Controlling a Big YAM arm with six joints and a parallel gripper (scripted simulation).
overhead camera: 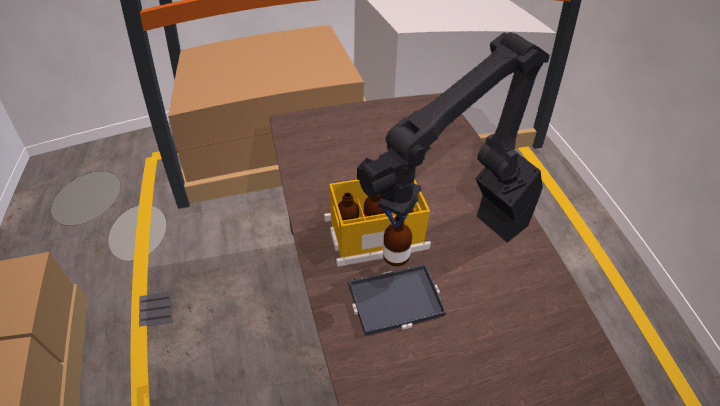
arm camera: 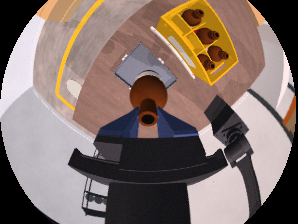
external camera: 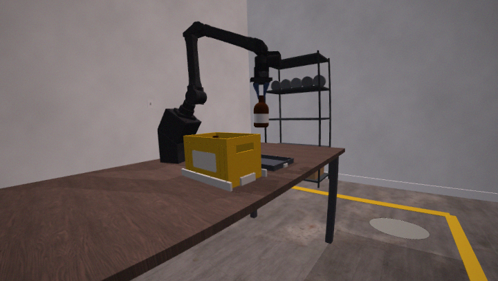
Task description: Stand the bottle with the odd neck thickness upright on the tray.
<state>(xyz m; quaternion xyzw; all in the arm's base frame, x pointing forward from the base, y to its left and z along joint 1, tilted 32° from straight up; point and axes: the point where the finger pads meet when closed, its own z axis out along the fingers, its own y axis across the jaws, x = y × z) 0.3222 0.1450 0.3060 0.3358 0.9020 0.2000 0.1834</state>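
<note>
My hand is 70 mm above the glass bottle. From my hand the other things lie so: dark tray: 320 mm below, 20 mm to the left, 20 mm behind; yellow crate: 250 mm to the right, 250 mm below, 10 mm ahead.
</note>
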